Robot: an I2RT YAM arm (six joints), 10 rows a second.
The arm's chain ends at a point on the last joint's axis. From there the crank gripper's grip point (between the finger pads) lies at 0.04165 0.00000 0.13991 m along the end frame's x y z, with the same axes.
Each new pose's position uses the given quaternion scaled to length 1; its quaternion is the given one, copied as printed.
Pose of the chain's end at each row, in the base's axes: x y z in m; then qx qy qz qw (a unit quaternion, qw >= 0):
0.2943 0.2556 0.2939 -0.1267 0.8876 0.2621 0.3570
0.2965 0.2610 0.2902 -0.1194 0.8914 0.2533 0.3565
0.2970 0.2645 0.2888 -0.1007 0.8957 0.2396 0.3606
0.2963 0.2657 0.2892 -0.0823 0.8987 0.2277 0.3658
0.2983 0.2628 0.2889 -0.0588 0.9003 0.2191 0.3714
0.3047 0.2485 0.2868 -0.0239 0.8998 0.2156 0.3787
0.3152 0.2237 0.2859 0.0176 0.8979 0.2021 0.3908
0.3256 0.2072 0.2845 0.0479 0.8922 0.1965 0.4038
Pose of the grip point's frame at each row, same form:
0.3440 0.3318 0.1797 -0.1267 0.8876 0.2621 0.3570
0.3471 0.3347 0.1748 -0.1194 0.8914 0.2533 0.3565
0.3507 0.3344 0.1724 -0.1007 0.8957 0.2396 0.3606
0.3531 0.3322 0.1723 -0.0823 0.8987 0.2277 0.3658
0.3584 0.3265 0.1721 -0.0588 0.9003 0.2191 0.3714
0.3689 0.3103 0.1712 -0.0239 0.8998 0.2156 0.3787
0.3855 0.2804 0.1712 0.0176 0.8979 0.2021 0.3908
0.4012 0.2610 0.1718 0.0479 0.8922 0.1965 0.4038

